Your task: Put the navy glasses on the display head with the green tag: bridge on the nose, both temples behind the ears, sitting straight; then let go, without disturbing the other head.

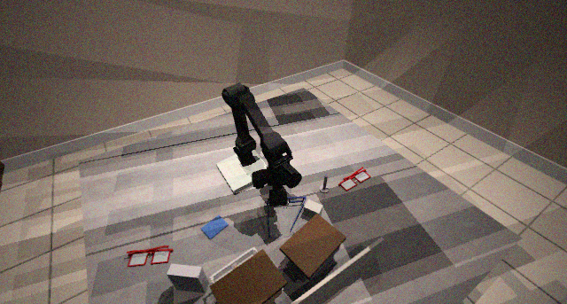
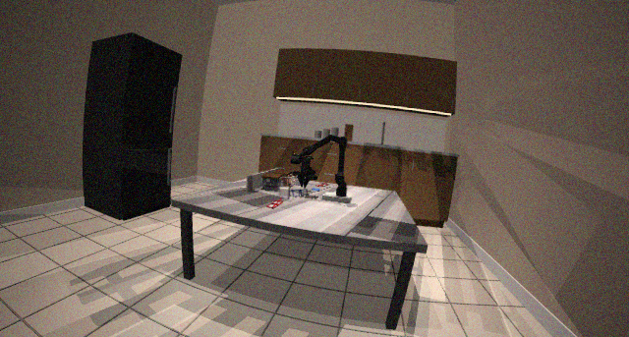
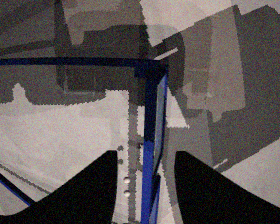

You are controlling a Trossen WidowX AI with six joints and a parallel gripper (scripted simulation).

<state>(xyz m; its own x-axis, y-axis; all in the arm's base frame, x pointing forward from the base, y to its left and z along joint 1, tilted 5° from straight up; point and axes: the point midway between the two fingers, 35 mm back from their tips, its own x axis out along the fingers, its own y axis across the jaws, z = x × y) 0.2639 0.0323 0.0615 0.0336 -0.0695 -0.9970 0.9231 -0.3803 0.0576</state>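
My gripper tip is 210 mm to the right of the grey post, 30 mm above it and 20 mm short of it. Round my gripper tip: blue card: 250 mm to the right, 50 mm below, 20 mm behind; then white block: 100 mm to the left, 100 mm ahead, 30 mm below; then panel: 360 mm ahead, 90 mm to the right.
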